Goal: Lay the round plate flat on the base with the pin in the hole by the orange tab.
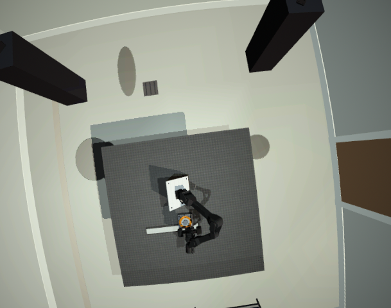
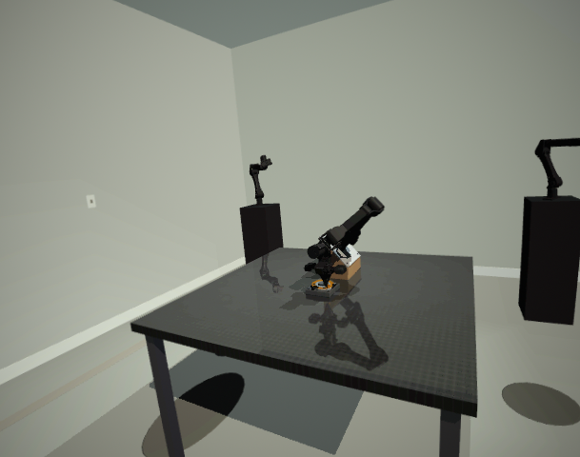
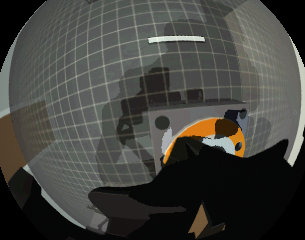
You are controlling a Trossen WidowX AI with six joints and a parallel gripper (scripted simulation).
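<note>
My gripper tip is 30 mm past the round plate, 10 mm to the left of it and 10 mm above it. Also, from my gripper tip: base 40 mm behind, 30 mm to the right, 20 mm below.
</note>
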